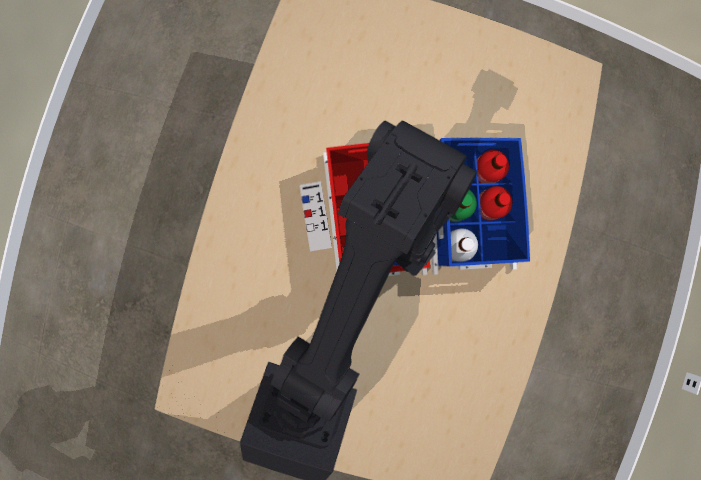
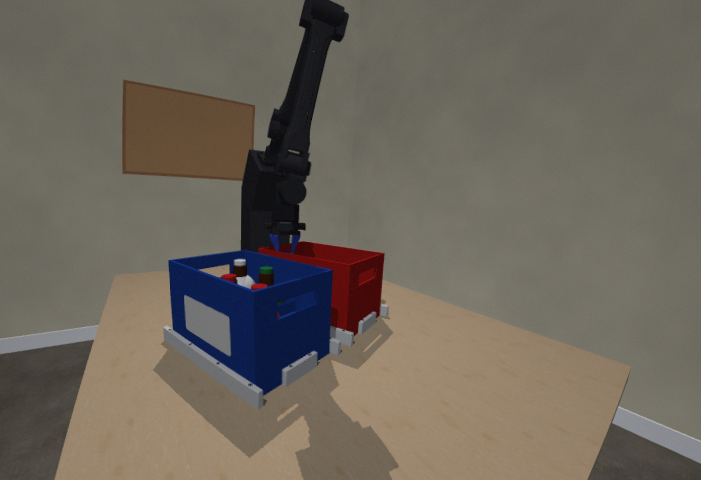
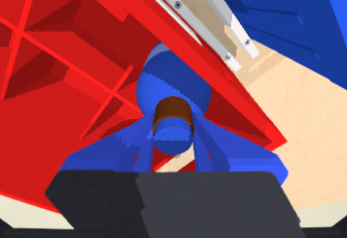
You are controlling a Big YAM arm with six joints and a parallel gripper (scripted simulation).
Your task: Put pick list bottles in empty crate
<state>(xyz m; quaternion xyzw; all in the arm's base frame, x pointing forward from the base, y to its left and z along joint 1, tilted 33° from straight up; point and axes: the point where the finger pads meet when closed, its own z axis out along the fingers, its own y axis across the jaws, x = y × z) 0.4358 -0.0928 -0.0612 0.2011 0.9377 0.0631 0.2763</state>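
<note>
The blue-label bottle is 6 cm below my hand. The rest, counted from my hand: red crate: 8 cm to the left, 7 cm below, 6 cm ahead; then green-label bottle: 14 cm ahead, 10 cm to the right, 6 cm below; then white-label bottle: 13 cm to the right, 6 cm below, 5 cm ahead.
</note>
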